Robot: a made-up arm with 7 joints.
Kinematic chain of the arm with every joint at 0, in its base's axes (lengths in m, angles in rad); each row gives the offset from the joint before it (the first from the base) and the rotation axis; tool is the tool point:
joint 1: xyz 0 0 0 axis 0 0.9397 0.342
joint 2: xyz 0 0 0 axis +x
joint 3: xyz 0 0 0 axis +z
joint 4: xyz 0.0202 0 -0.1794 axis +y
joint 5: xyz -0.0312 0 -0.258 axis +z
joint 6: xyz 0 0 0 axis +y
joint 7: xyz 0 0 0 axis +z
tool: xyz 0 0 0
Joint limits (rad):
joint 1: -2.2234..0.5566
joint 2: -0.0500..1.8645
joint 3: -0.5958..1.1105
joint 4: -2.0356..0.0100
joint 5: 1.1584..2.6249
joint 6: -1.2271..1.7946
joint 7: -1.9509..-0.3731
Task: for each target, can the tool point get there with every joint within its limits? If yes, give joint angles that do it. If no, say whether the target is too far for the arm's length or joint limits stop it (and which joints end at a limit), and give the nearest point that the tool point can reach.
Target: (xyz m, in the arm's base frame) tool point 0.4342 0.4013 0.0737
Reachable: no: too far | nearest point 0.3209 0.2966 0.0545 | short by 0.155 m
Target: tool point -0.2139 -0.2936 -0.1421
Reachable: no: joint limits stop it (at a limit: joint 1, joint 2, joint 3, joint 4) | nearest point -0.1119 -0.2272 0.1199 | short by 0.289 m
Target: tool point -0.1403 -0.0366 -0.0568
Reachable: no: joint limits stop it (at a limit: joint 1, joint 2, joint 3, joint 4) | nearest point -0.2556 0.1145 -0.0087 | short by 0.196 m
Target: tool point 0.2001 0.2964 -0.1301
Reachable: yes | joints -0.1327 0.4813 0.8680 -1.3069 2.3449 0.7645 -1.6449
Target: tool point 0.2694 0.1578 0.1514
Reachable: yes | joints -0.7184 0.9727 0.3584 -1.5856 2.0262 1.2810 -1.7544
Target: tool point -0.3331 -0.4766 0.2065
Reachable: no: too far | nearest point -0.0812 -0.2660 0.1452 | short by 0.334 m
